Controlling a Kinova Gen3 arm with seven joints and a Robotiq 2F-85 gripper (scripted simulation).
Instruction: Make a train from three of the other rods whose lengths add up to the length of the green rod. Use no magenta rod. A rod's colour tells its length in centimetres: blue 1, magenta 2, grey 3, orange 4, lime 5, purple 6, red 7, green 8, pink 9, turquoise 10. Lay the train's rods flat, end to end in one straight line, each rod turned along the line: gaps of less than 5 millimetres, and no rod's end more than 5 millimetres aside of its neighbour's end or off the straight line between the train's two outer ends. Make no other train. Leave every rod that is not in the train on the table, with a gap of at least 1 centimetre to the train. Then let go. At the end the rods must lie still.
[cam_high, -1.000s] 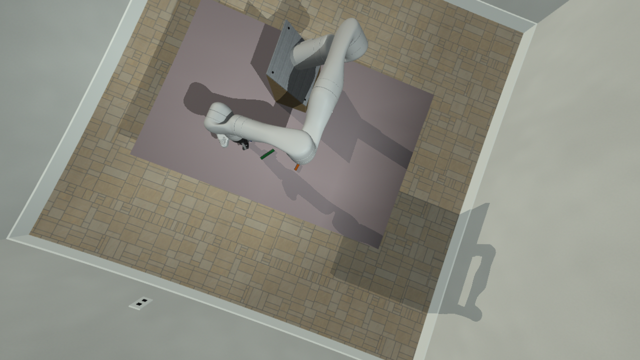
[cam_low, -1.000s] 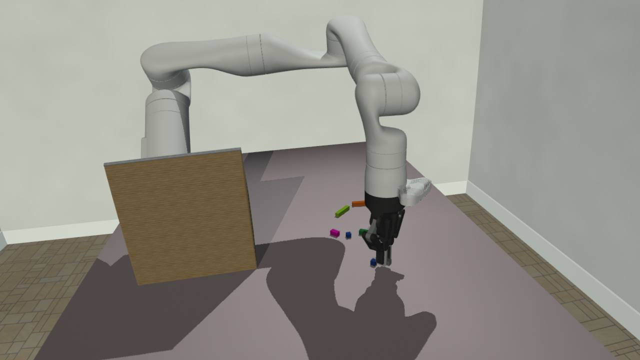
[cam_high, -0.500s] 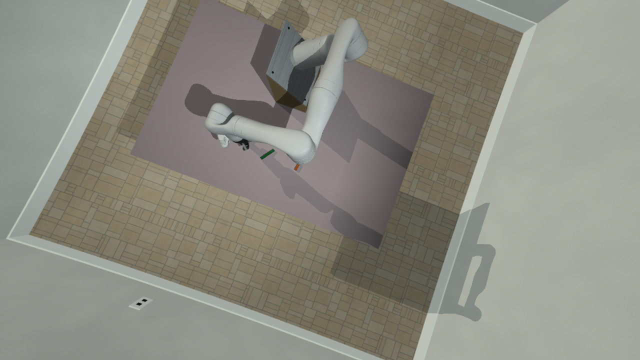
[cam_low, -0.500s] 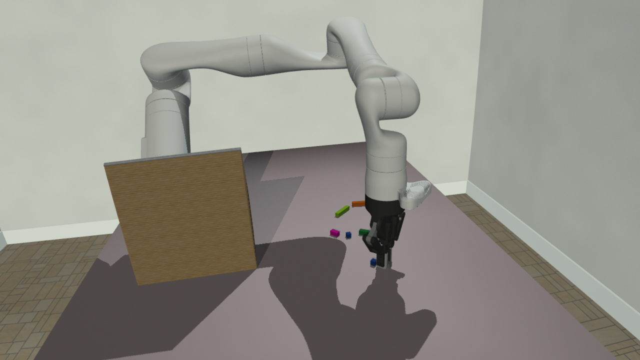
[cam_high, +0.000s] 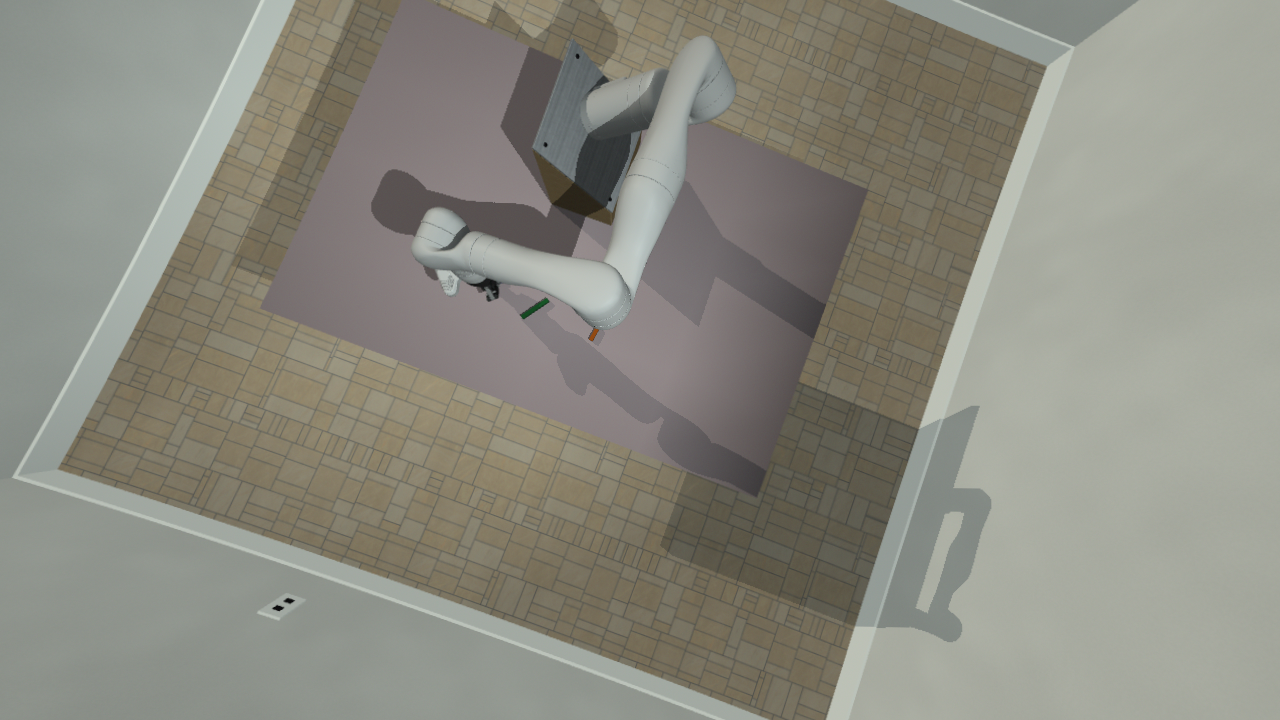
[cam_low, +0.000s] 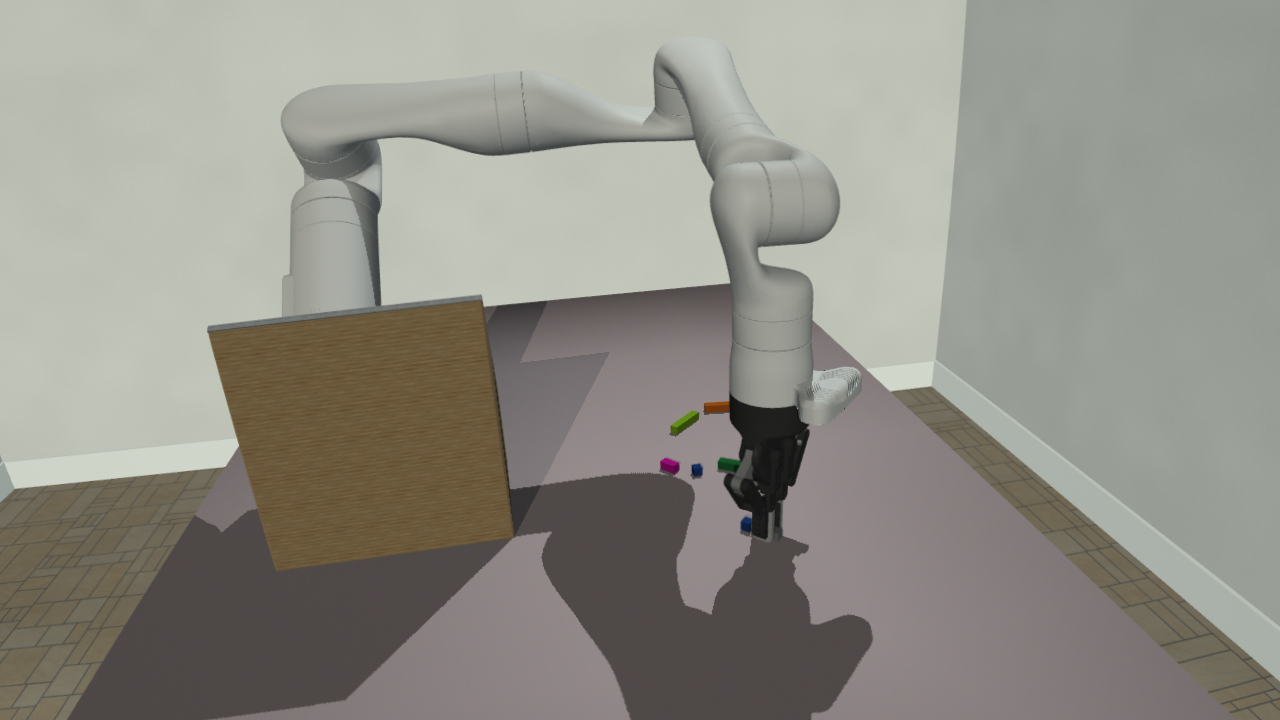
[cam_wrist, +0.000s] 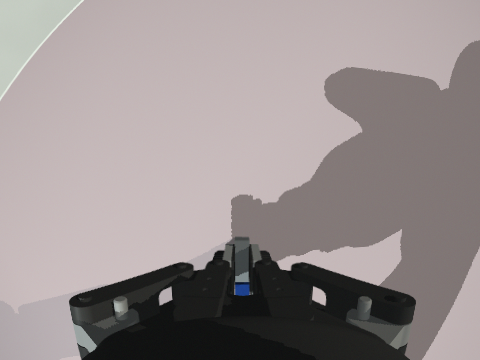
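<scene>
Now: the grey rod 1 cm below my hand. Round my hand: magenta rod (7 cm behind, 15 cm to the left, 1 cm below); green rod (2 cm ahead, 12 cm to the left, 1 cm below); lime rod (3 cm behind, 25 cm to the left, 1 cm below).
</scene>
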